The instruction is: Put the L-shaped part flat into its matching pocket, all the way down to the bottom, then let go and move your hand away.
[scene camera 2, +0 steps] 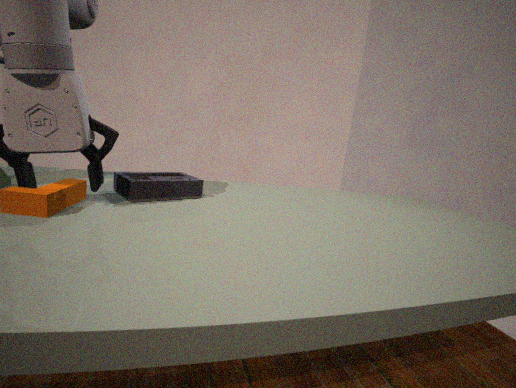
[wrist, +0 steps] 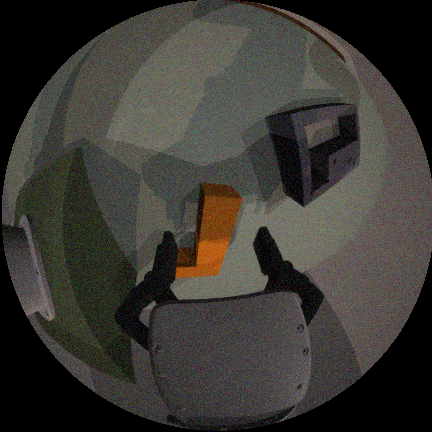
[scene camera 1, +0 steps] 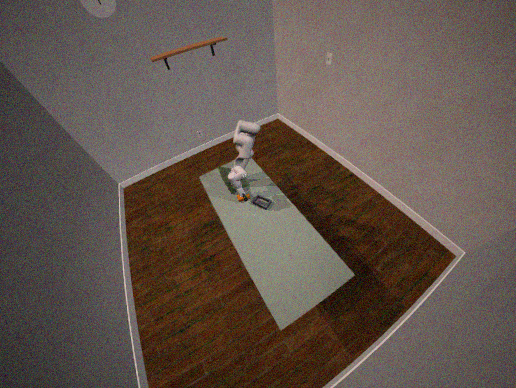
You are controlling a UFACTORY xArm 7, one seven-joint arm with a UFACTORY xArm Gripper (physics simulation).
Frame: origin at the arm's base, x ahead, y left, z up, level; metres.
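Seen in the pictures: gripper, fingertip midpoint: point(scene camera 2: 63, 190) point(wrist: 216, 237) point(scene camera 1: 244, 197).
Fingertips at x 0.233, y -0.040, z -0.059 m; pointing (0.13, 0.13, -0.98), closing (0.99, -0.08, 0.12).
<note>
Pixels of each thing's top centre, then the offset from my fingertips to it. Level surfaces: height alone.
- orange L-shaped part at its top centre: point(wrist: 197, 248) point(scene camera 2: 48, 184) point(scene camera 1: 243, 195) dx -0.020, dy -0.001, dz +0.008 m
- dark grey pocket block at its top centre: point(wrist: 340, 146) point(scene camera 2: 159, 175) point(scene camera 1: 261, 200) dx +0.138, dy +0.098, dz +0.014 m
- pale green table at its surface level: dz -0.022 m
The orange L-shaped part point(scene camera 1: 240, 199) point(scene camera 2: 25, 201) point(wrist: 219, 220) lies flat on the table. My gripper point(scene camera 1: 243, 197) point(scene camera 2: 62, 186) point(wrist: 216, 237) is open and empty, low over the part. In the wrist view the long arm of the L shows between the two fingers, and the left finger covers the end of the short arm. The dark grey pocket block point(scene camera 1: 263, 206) point(scene camera 2: 165, 190) point(wrist: 298, 135) stands apart from the part, up and to the right in the wrist view. Its pocket opens upward, and a pale patch shows inside it.
The pale green table point(scene camera 1: 280, 260) point(scene camera 2: 280, 260) point(wrist: 300, 230) bears the part and the block. Its near edge shows in scene camera 2. A dark green curved shape point(wrist: 95, 280) stands at the left in the wrist view, beside a pale round flange point(wrist: 37, 270).
</note>
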